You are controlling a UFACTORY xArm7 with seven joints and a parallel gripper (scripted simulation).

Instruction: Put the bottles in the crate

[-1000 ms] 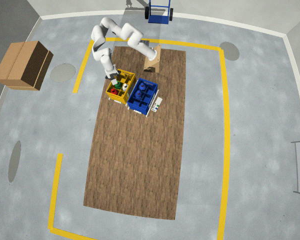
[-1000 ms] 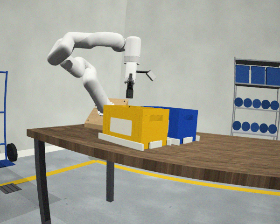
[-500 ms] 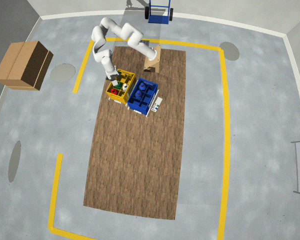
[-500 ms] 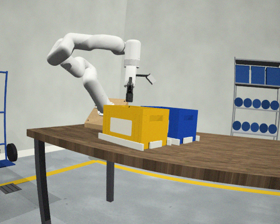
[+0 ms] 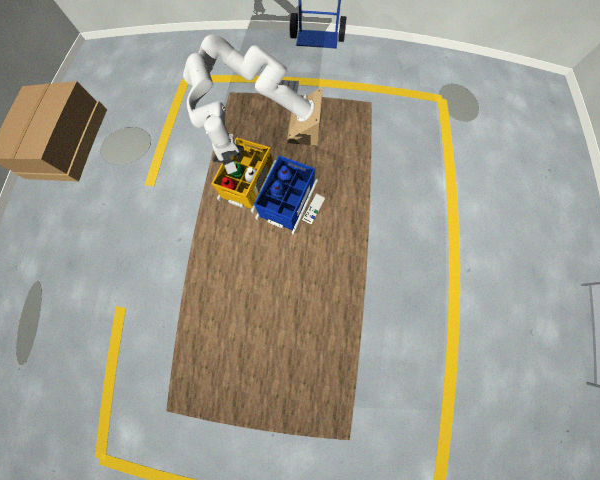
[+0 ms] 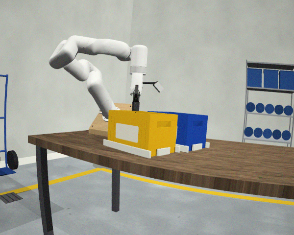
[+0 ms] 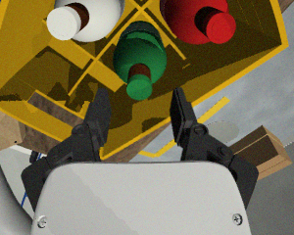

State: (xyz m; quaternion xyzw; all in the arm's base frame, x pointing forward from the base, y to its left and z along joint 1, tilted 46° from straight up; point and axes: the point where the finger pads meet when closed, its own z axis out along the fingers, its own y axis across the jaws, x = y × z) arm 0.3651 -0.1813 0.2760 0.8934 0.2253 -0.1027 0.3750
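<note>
My gripper is now 11 cm above the green-label bottle. Also, from my hand: white-label bottle (11 cm below, 9 cm to the left, 3 cm ahead); then red-label bottle (11 cm below, 9 cm ahead, 3 cm to the right); then yellow crate (11 cm below, 4 cm to the left, 1 cm ahead).
</note>
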